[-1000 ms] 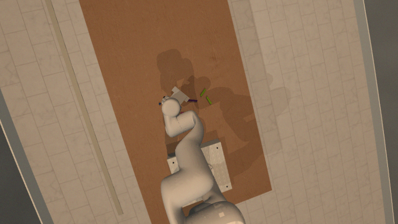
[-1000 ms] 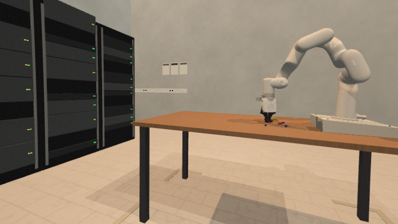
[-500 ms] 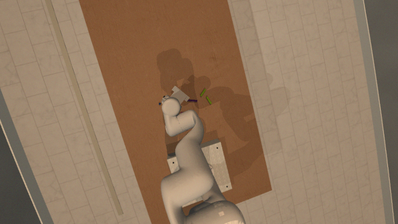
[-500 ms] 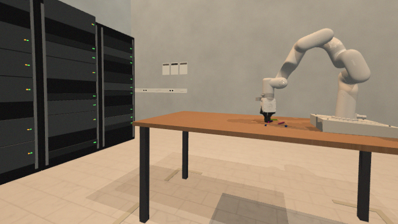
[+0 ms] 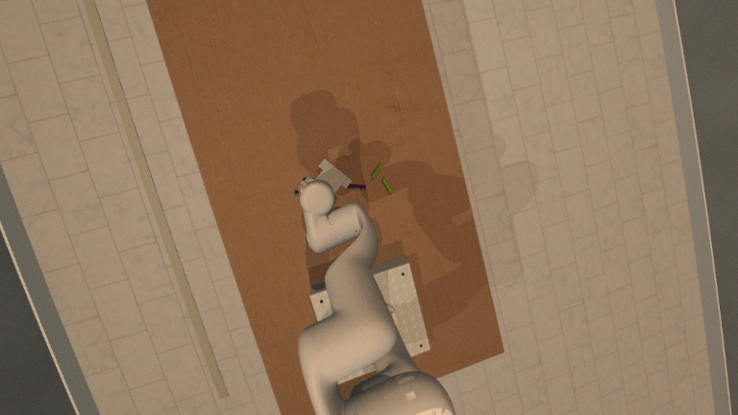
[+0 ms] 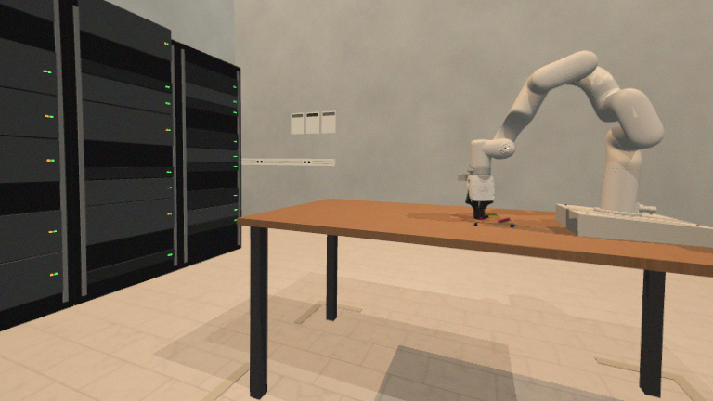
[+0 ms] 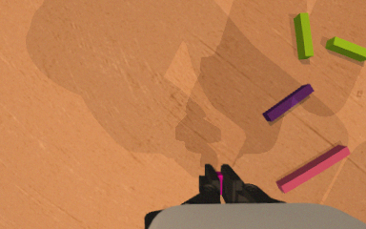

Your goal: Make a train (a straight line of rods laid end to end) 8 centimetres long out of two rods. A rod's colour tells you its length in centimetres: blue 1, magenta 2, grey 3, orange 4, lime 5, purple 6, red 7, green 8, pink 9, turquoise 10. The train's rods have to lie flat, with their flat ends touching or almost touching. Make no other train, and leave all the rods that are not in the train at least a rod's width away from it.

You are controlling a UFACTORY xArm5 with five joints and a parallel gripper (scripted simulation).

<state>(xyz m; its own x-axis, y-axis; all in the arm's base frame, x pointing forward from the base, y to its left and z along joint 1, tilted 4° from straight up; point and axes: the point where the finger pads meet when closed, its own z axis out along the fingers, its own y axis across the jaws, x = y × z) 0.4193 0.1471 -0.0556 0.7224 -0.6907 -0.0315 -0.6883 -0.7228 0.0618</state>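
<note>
Right now my hand is 2 cm above the magenta rod. Also, from my hand: blue rod (7 cm to the left, 3 cm below); purple rod (12 cm to the right, 3 cm below); pink rod (8 cm behind, 9 cm to the right, 3 cm below).
</note>
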